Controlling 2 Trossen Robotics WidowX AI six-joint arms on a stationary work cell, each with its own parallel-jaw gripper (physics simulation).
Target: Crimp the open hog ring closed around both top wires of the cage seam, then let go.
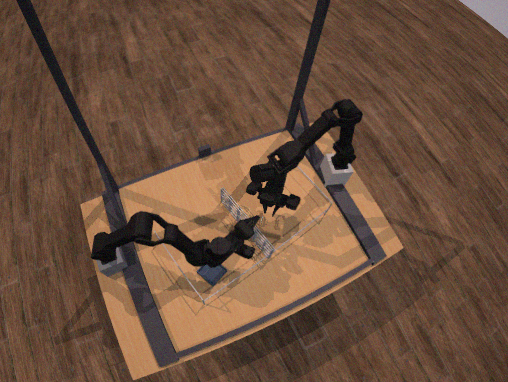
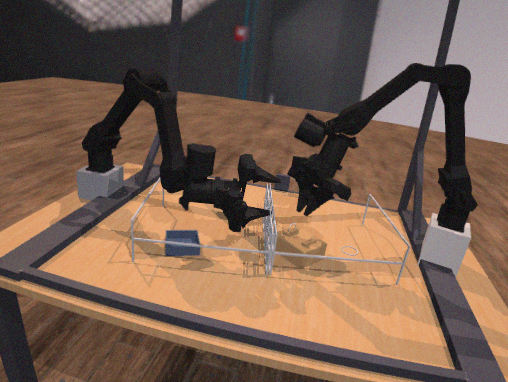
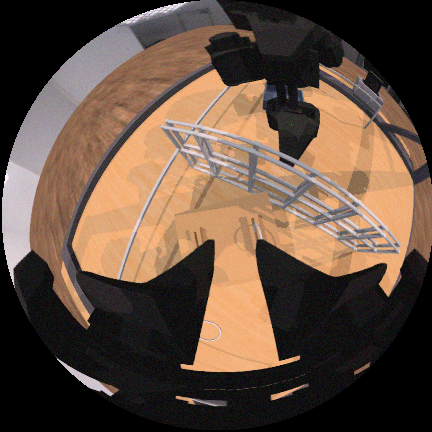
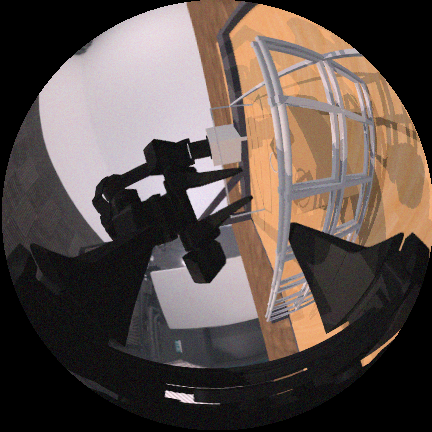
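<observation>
The cage seam is a grey upright wire lattice with paired top wires. A small ring stands upright at a light wooden block, apart from the seam; I cannot tell whether it has a gap. A thin ring lies flat on the table. My left gripper is partly open and empty, above the block. My right gripper is wide open and empty at the seam's top.
A blue tray lies on the table, under and beside my right arm. Thin grey rods of the cage outline run low along both sides of the seam. Dark rails border the table, and dark posts rise at the back.
</observation>
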